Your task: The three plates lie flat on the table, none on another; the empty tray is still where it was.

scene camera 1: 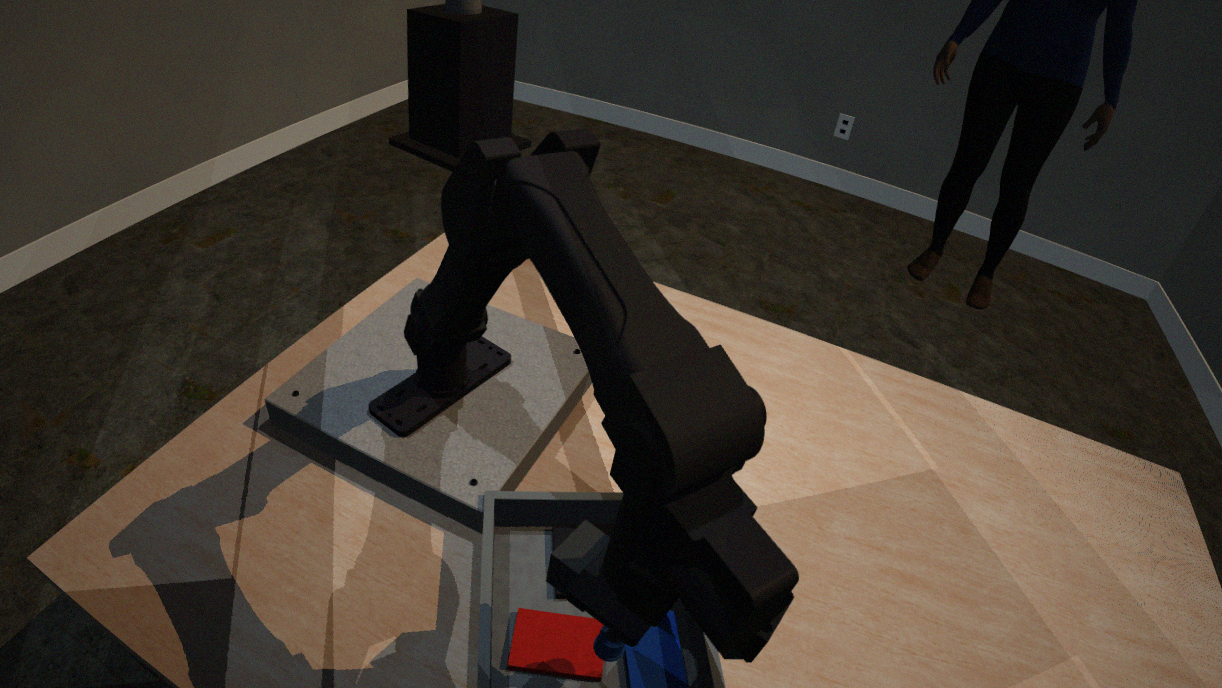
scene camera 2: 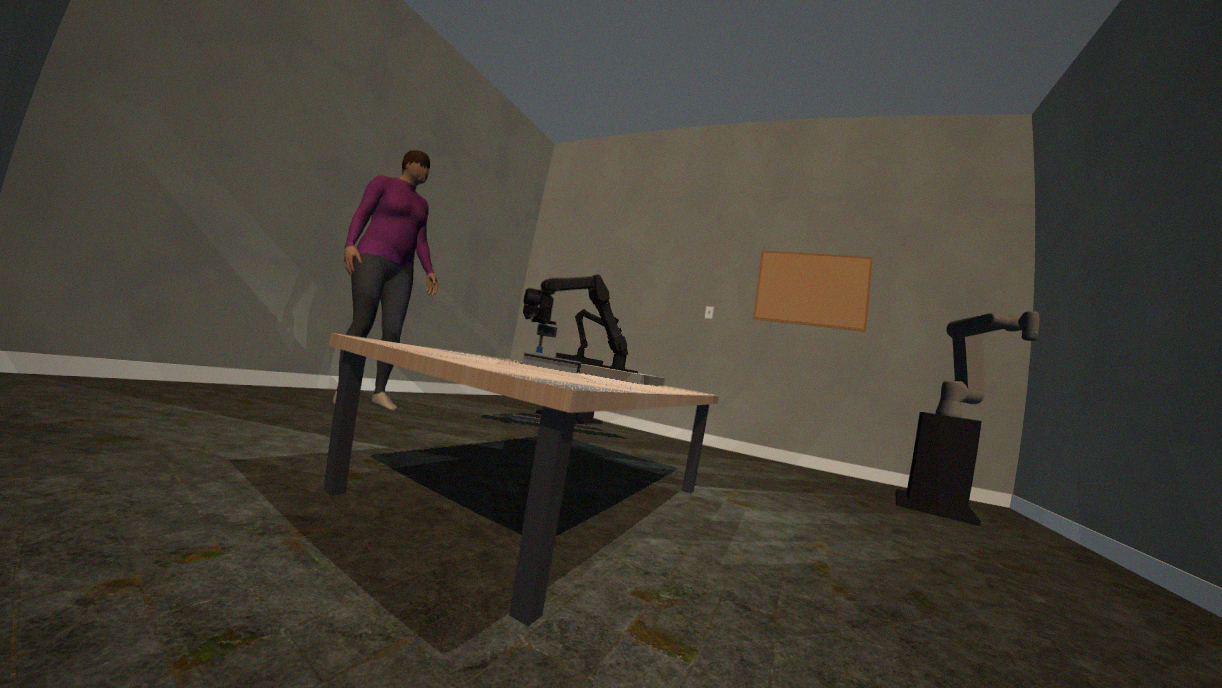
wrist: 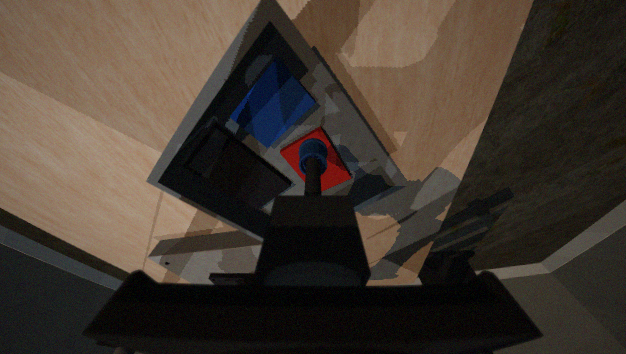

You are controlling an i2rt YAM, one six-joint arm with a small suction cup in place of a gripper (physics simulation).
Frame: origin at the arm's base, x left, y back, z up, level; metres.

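Where they show: hand, its tool point: (scene camera 1: pixel 608 647) (scene camera 2: pixel 539 352) (wrist: pixel 313 151); arm's base, origin of its link: (scene camera 1: pixel 443 385) (scene camera 2: pixel 617 369) (wrist: pixel 252 279).
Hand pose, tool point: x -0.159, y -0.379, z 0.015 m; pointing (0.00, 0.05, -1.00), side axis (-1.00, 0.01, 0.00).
Things, the pixels of their centre, and the offset from my tool point.
- grey tray, middle of its body: (scene camera 1: pixel 592 600) (wrist: pixel 278 171) (scene camera 2: pixel 553 362) dx +0.047, dy +0.050, dz -0.034 m
- red plate, middle of its body: (scene camera 1: pixel 558 644) (wrist: pixel 317 164) dx -0.006, dy +0.050, dz -0.051 m
- blue plate, middle of its body: (scene camera 1: pixel 652 651) (wrist: pixel 272 108) dx +0.047, dy -0.028, dz -0.051 m
- black plate, middle of its body: (wrist: pixel 239 174) dx +0.112, dy +0.067, dz -0.051 m
A grey tray (scene camera 1: pixel 487 556) (wrist: pixel 328 96) lies on the wooden table (scene camera 1: pixel 940 513) (scene camera 2: pixel 512 380) (wrist: pixel 86 88) in front of the arm's base. A red plate (scene camera 1: pixel 555 643) (wrist: pixel 335 169), a blue plate (scene camera 1: pixel 654 654) (wrist: pixel 273 105) and a black plate (wrist: pixel 236 169) lie flat inside it, side by side. In scene camera 1 the arm hides the black plate. My suction cup (scene camera 1: pixel 608 643) (scene camera 2: pixel 539 348) (wrist: pixel 313 154) hangs low over the red plate's edge nearest the blue plate. It holds nothing, and I cannot tell whether it touches the plate.
The arm stands on a grey base plate (scene camera 1: pixel 367 359) just behind the tray. A person (scene camera 1: pixel 1017 129) (scene camera 2: pixel 389 257) stands beyond the table's far side. A second arm on a dark pedestal (scene camera 2: pixel 948 444) (scene camera 1: pixel 461 68) stands on the floor by the wall.
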